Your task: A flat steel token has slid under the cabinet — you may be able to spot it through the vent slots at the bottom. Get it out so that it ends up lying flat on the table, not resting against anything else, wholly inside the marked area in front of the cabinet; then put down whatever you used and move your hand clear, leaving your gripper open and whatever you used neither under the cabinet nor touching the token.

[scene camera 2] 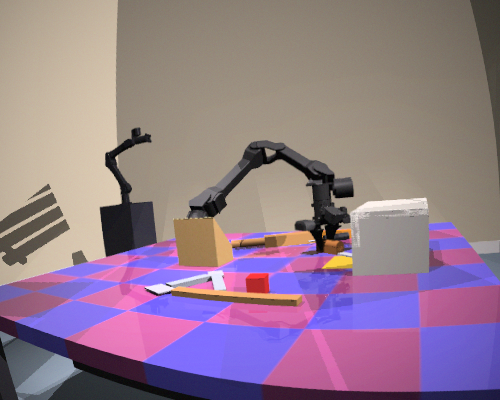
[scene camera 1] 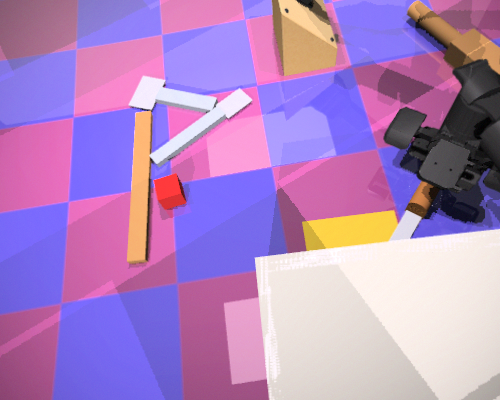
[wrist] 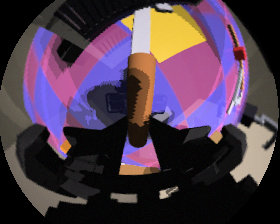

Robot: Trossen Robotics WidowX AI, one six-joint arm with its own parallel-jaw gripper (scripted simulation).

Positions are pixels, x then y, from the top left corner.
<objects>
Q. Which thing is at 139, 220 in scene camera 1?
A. A long wooden bar.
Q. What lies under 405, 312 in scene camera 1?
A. A white cabinet.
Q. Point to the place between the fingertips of the gripper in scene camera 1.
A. At 436, 175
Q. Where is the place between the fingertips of the gripper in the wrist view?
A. At 138, 118
</objects>
